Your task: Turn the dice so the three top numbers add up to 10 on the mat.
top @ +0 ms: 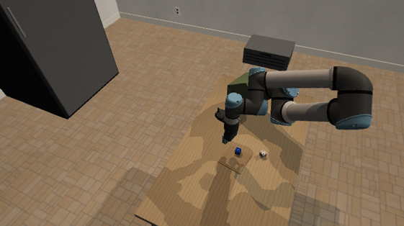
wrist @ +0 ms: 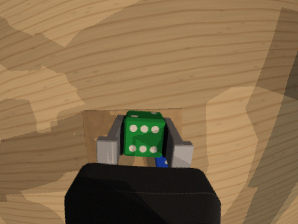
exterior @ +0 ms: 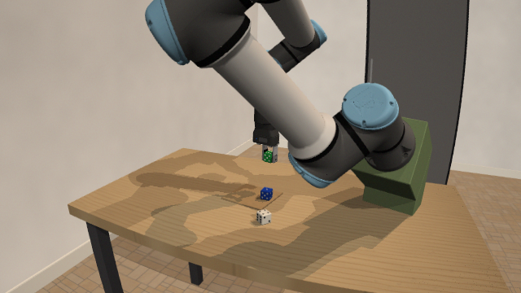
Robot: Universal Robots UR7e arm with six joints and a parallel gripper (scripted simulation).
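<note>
Right now the white die is 20 cm to the left of my hand, 10 cm below it and 9 cm behind it. The rest, counted from my hand: tan mat (12 cm below, 7 cm to the left, 2 cm ahead); then blue die (10 cm below, 7 cm to the left, 3 cm behind); then green die (right at my hand).
</note>
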